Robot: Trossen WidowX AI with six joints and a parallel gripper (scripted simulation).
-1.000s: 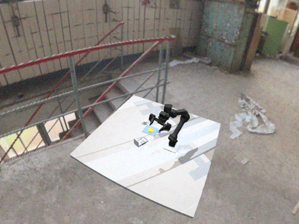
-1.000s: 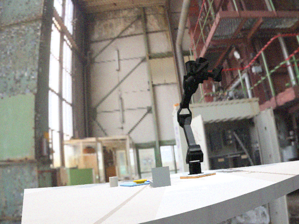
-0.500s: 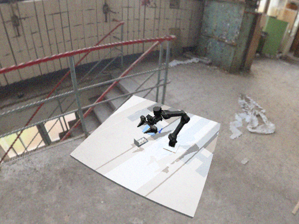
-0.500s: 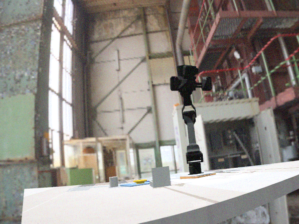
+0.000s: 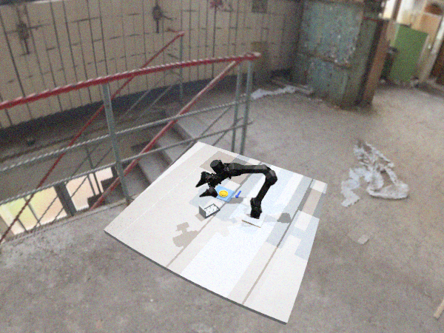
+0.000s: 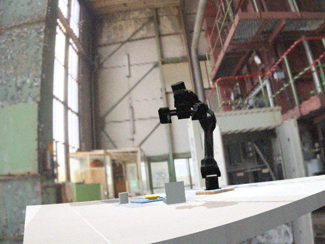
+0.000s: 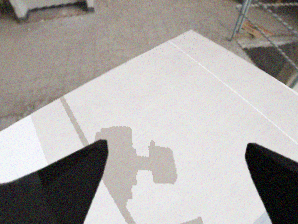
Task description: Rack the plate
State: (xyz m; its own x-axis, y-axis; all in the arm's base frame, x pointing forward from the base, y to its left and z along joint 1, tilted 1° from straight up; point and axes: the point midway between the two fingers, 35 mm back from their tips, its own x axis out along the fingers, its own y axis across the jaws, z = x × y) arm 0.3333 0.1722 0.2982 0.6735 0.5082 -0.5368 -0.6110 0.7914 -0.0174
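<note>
My gripper tip is now 330 mm to the left of the yellow plate, 280 mm above it and 80 mm past it. The rest, counted from my gripper tip: pale cylinder 430 mm to the right, 270 mm below, 20 mm ahead; then grey dish rack 270 mm below, 130 mm to the right, 40 mm behind; then blue mat 340 mm to the right, 290 mm below, 70 mm behind.
</note>
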